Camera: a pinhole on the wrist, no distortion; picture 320 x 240 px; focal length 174.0 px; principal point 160.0 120.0 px. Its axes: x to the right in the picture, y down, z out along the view. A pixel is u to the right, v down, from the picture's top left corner.
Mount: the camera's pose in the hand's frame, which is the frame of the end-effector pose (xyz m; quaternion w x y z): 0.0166 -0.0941 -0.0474 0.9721 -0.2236 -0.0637 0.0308
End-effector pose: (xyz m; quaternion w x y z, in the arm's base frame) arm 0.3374 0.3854 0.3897 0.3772 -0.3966 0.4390 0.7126
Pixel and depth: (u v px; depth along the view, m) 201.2 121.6 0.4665
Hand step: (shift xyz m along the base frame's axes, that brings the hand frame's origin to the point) -0.2201 0.3223 0.0978
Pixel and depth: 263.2 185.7 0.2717
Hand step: -0.2081 0.1380 -0.0289
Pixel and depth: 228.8 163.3 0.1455
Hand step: -0.0435 0.0752 -0.0231
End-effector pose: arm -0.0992 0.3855 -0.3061 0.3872 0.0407 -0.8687 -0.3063
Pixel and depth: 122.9 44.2 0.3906
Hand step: -0.1903 0.1490 -0.3103
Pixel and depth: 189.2 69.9 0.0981
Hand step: -0.0646 -0.0403 -0.0574
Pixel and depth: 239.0 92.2 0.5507
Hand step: -0.4745 0.2662 -0.0889
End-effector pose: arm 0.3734 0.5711 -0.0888 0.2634 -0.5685 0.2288 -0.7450
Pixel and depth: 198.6 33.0 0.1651
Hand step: 0.1161 0.0439 0.1188
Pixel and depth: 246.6 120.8 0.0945
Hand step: 0.0233 0.0025 0.0781
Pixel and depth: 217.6 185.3 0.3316
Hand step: 0.2054 -0.1867 -0.0028
